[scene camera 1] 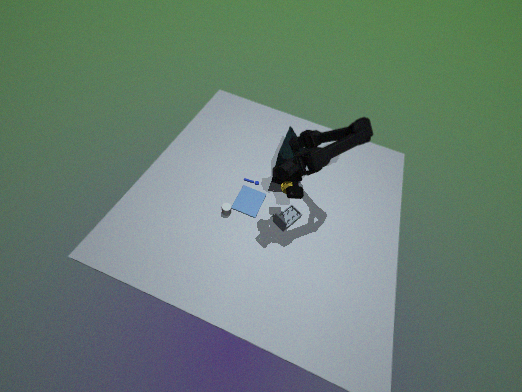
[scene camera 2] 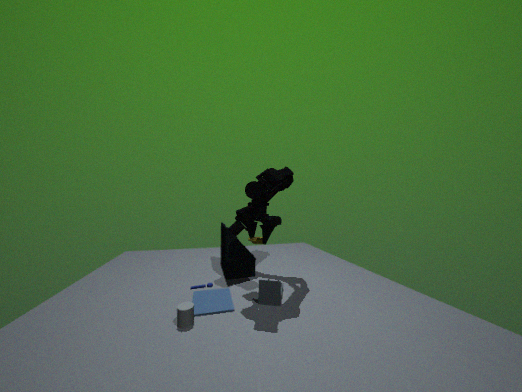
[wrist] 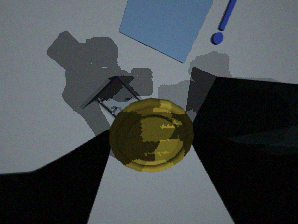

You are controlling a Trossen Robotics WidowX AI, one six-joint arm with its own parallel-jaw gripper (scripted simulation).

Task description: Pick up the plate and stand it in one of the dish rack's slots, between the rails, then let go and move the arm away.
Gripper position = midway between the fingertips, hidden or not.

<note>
The gripper [scene camera 2: 257, 242] carries a yellow plate. Also in view: a dish rack [wrist: 112, 95].
The gripper shows as well in the wrist view [wrist: 151, 132].
</note>
